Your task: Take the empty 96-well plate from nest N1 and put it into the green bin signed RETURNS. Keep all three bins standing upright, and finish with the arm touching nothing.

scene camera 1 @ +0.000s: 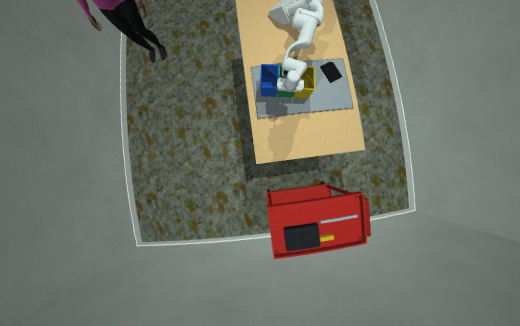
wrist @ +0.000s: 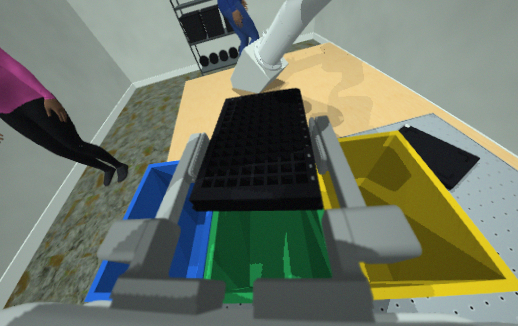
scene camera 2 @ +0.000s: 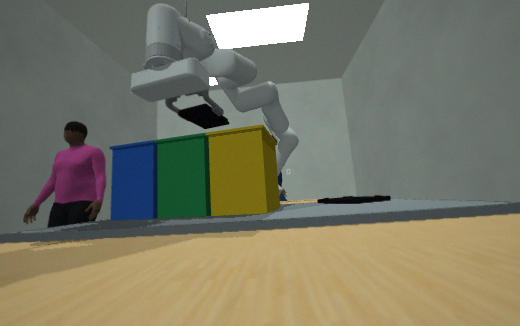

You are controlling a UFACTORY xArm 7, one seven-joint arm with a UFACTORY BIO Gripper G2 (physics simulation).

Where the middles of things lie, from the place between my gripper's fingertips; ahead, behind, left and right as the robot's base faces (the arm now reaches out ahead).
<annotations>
My gripper is now 18 cm above the green bin (scene camera 2: 183,177), 3 cm short of it and 1 cm to the left of it. Also, from my hand: blue bin (scene camera 2: 134,166): 18 cm below, 14 cm to the right; black 96-well plate (scene camera 2: 201,115): right at my hand; yellow bin (scene camera 2: 243,169): 18 cm below, 12 cm to the left, 5 cm ahead.
</annotations>
